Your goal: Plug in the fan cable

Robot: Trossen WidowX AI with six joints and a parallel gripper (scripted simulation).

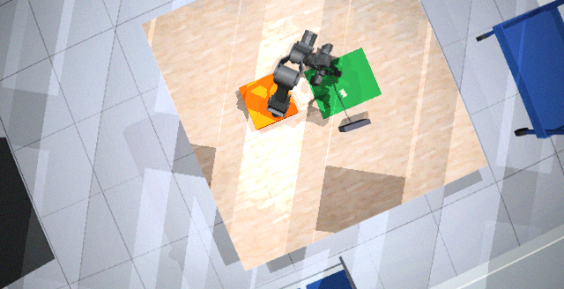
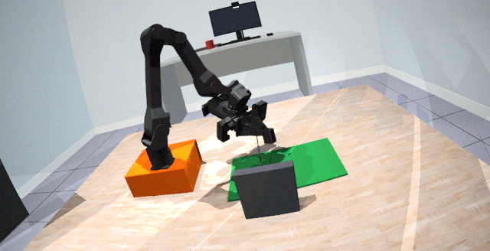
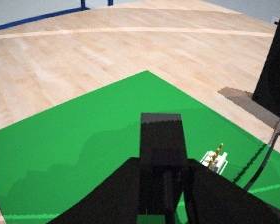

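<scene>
Right now the green board is 11 cm below my gripper tip, 4 cm to the right of it and 4 cm ahead of it. The rest, counted from my gripper tip: black plug 1 cm below, 1 cm ahead; dark square fan 24 cm to the right, 4 cm below, 2 cm ahead.
</scene>
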